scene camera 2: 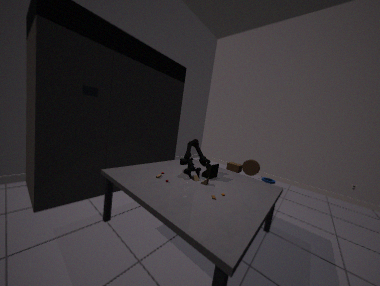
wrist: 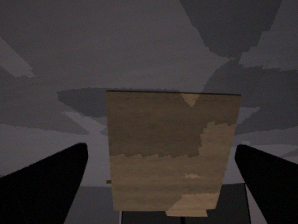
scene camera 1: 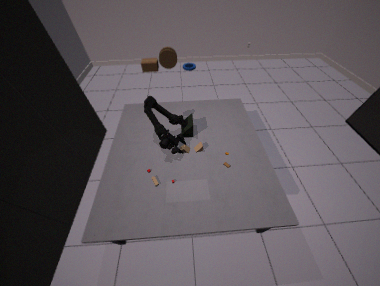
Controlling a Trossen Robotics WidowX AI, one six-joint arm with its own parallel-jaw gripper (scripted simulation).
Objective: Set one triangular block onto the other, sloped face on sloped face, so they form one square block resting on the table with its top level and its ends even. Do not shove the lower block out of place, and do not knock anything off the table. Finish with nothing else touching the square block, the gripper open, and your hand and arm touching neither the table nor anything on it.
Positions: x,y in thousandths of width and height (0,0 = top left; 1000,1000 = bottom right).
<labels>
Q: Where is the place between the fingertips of my gripper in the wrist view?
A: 552,676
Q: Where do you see a triangular block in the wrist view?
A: At 562,672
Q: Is my gripper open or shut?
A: Open.
</labels>
